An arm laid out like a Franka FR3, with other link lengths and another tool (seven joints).
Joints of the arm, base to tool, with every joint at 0 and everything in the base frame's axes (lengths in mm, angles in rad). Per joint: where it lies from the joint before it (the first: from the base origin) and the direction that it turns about. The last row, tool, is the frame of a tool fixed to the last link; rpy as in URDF.
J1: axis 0 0 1 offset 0 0 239.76
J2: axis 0 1 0 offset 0 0 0
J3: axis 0 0 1 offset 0 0 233.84
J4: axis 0 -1 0 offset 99.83 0 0
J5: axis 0 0 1 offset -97.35 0 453.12
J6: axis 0 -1 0 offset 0 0 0
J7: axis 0 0 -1 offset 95.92 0 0
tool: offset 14 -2 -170.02 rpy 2.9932 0 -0.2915
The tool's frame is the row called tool.
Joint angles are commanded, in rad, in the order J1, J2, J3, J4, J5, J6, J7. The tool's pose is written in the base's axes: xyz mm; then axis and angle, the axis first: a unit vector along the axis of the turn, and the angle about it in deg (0 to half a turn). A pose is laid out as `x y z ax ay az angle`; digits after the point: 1 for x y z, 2 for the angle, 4 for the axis.
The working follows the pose.
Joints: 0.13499, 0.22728, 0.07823, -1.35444, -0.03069, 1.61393, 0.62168
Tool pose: 703.3 133.2 371.5 0.9387 -0.3446 -0.0081 172.39
Where each joint sits with the arm in this pose, in the base's axes (m; each line is computed from the numbers above, not from the rounded line before):
J1: 0.0000 0.0000 0.2398
J2: 0.0000 0.0000 0.2398
J3: 0.0522 0.0071 0.4676
J4: 0.1472 0.0279 0.4452
J5: 0.5916 0.1215 0.5378
J6: 0.5916 0.1215 0.5378
J7: 0.6853 0.1416 0.5410
the tool: 0.7033 0.1332 0.3715

